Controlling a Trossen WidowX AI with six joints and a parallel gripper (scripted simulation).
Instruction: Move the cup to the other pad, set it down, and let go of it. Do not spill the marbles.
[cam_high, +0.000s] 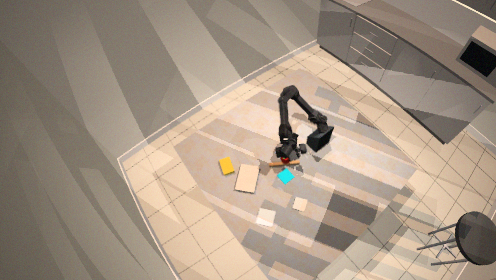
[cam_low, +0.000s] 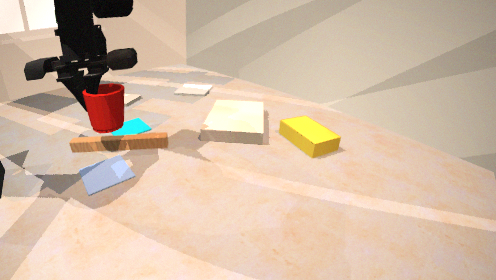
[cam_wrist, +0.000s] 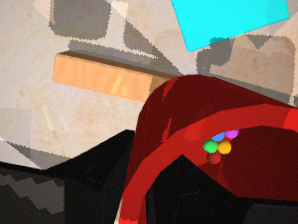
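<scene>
Right now my gripper tip is 8 cm short of the cyan pad, 6 cm to the right of it and 9 cm above it. Also, from my gripper tip: red cup 3 cm ahead, 2 cm to the right; then light blue pad 1 cm behind, 8 cm to the right, 9 cm below; then wooden bar 3 cm ahead, 1 cm to the right, 8 cm below.
</scene>
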